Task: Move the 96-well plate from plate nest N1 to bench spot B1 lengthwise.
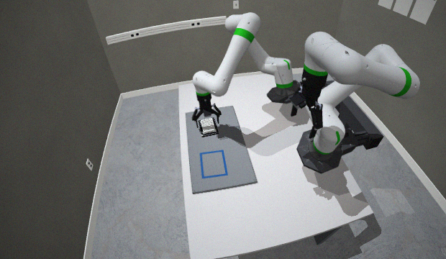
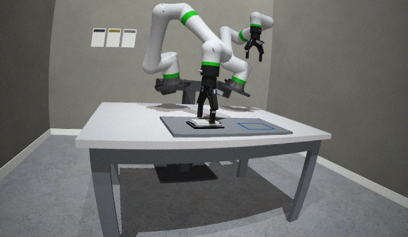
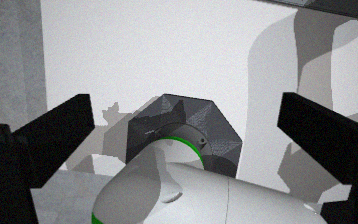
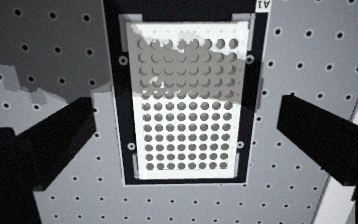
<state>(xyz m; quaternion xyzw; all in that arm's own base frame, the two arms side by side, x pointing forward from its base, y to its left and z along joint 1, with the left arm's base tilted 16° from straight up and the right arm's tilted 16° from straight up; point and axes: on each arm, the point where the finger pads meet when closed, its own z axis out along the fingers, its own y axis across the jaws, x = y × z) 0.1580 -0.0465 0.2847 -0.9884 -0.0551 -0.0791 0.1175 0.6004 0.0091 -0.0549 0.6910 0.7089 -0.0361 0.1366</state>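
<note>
Right now the white 96-well plate is 2 cm below my right hand. From my right hand the other things lie so: black plate nest (3 cm below).
</note>
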